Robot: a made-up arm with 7 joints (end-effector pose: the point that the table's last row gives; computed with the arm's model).
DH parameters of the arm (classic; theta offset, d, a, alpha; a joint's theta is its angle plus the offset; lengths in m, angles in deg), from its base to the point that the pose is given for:
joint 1: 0 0.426 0 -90
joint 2: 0 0 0 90
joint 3: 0 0.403 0.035 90
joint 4: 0 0 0.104 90
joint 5: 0 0.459 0 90
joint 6: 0 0 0.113 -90
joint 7: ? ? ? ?
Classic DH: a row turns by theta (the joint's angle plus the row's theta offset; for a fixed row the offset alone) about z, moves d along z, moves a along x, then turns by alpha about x.
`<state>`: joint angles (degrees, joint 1 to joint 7).
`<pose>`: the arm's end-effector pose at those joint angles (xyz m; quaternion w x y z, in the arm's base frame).
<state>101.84 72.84 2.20 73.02 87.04 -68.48 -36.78</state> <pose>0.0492 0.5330 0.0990 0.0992 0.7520 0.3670 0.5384</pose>
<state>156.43 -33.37 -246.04 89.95 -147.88 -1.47 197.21</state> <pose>0.2243 -0.7035 0.5934 0.3727 0.4448 -0.6532 0.4864</pose>
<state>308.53 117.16 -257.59 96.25 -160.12 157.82 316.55</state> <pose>0.6875 -0.2591 0.1331 0.2107 0.7875 0.2913 -0.5006</pose>
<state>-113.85 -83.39 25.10 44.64 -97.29 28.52 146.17</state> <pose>0.2252 -0.1413 0.9151 0.6325 0.0422 -0.3673 0.6807</pose>
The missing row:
joint 7: 0 0.144 0 0
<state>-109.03 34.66 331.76 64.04 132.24 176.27 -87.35</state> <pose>-0.2937 -0.5057 0.5509 0.0913 -0.2939 -0.0658 -0.9492</pose>
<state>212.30 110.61 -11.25 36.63 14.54 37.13 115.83</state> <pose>0.1323 0.2009 -0.0195 0.1052 0.5029 0.3002 0.8037</pose>
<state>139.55 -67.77 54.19 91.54 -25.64 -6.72 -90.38</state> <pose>0.0130 -0.7123 0.9604 0.2964 0.4332 0.1955 -0.8284</pose>
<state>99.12 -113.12 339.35 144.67 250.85 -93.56 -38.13</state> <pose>0.0612 -0.7395 0.3446 0.7037 -0.2194 -0.3903 0.5516</pose>
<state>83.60 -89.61 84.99 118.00 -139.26 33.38 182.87</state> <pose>-0.6407 -0.7186 0.4702 0.8386 0.4319 -0.3292 -0.0431</pose>
